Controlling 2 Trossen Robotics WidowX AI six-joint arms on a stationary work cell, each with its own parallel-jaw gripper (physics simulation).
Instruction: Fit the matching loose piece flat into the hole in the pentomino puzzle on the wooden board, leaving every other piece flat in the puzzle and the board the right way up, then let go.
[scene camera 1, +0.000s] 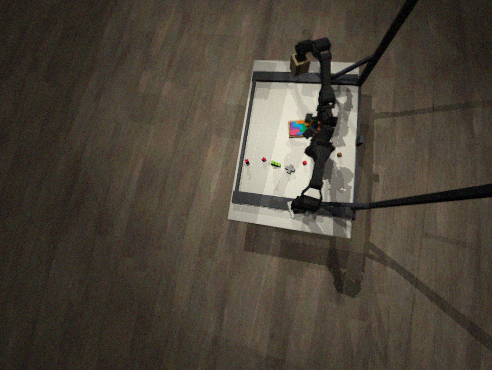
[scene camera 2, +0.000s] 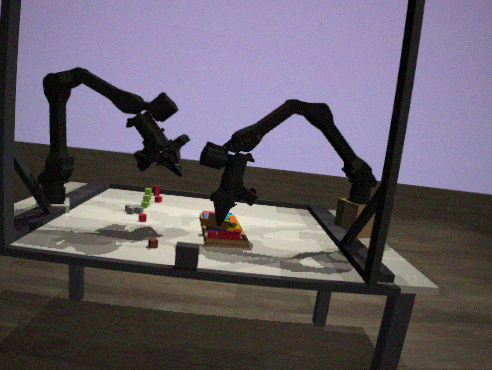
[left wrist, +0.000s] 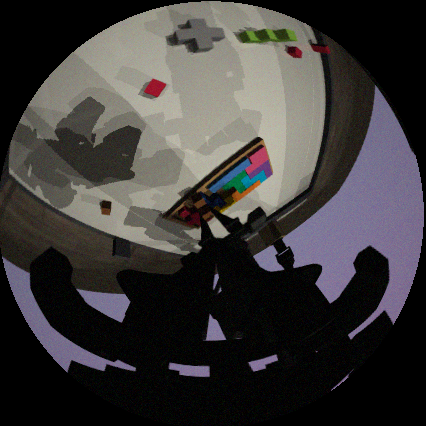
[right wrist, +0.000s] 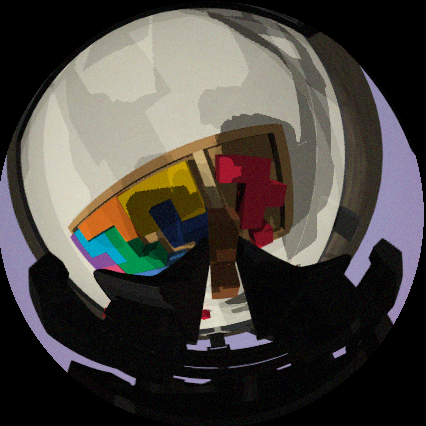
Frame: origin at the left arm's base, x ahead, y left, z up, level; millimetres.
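Seen in the pictures: left gripper, between the fingertips: (scene camera 1: 317, 136) (scene camera 2: 181, 175) (left wrist: 215, 242); right gripper, between the fingertips: (scene camera 1: 318, 128) (scene camera 2: 219, 225) (left wrist: 204, 209) (right wrist: 221, 241); left arm's base, origin of its link: (scene camera 1: 297, 207) (scene camera 2: 52, 201) (right wrist: 216, 333); right arm's base, origin of its link: (scene camera 1: 300, 57) (scene camera 2: 358, 201) (left wrist: 276, 240).
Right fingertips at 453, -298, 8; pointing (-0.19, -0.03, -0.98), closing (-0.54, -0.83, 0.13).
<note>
Pixels of each thing's middle, then the offset from my right fingertips to it, as dx, dy, dz.
- wooden puzzle board, middle of its body: (right wrist: 162, 228) (left wrist: 220, 191) (scene camera 2: 222, 228) (scene camera 1: 310, 128) +29, +43, -24
- brown piece, middle of its body: (right wrist: 222, 264) (left wrist: 204, 210) (scene camera 2: 215, 220) -10, +8, +14
- yellow piece, middle of its body: (right wrist: 160, 198) (left wrist: 222, 202) (scene camera 2: 232, 228) +53, +19, -17
- red piece, middle of its body: (right wrist: 250, 191) (left wrist: 196, 215) (scene camera 2: 228, 235) +13, -43, -17
- grey plus piece, middle of its body: (scene camera 2: 134, 209) (scene camera 1: 289, 168) -199, +261, -22
- green bar, middle of its body: (scene camera 2: 146, 197) (scene camera 1: 275, 163) -144, +339, -2
- brown cube, middle of its body: (left wrist: 105, 207) (scene camera 2: 153, 243) (scene camera 1: 339, 154) -205, -66, -22
- dark block, middle of its body: (scene camera 2: 187, 255) (right wrist: 347, 223) (left wrist: 121, 248) -161, -207, +0
The wooden puzzle board (scene camera 1: 292, 136) (scene camera 2: 226, 244) (left wrist: 230, 163) (right wrist: 158, 163) lies flat near the middle of the table, filled with coloured pieces. My right gripper (scene camera 2: 221, 219) (right wrist: 221, 241) is shut on a brown piece (right wrist: 224, 254) and holds it upright, its lower end down at the board between the yellow piece (right wrist: 182, 178) and the red piece (right wrist: 254, 187). Bare wood of the recess shows around the red piece. My left gripper (scene camera 2: 178, 169) (left wrist: 215, 242) is shut and empty, high above the table to the left of the board.
Loose on the table are a grey plus piece (scene camera 1: 290, 169) (scene camera 2: 134, 209) (left wrist: 196, 34), a green bar (scene camera 1: 276, 164) (scene camera 2: 147, 197) (left wrist: 267, 35), small red cubes (scene camera 2: 142, 217) (left wrist: 155, 87) and a brown cube (scene camera 1: 339, 154) (scene camera 2: 153, 242). A dark block (scene camera 2: 186, 255) sits on the front rail.
</note>
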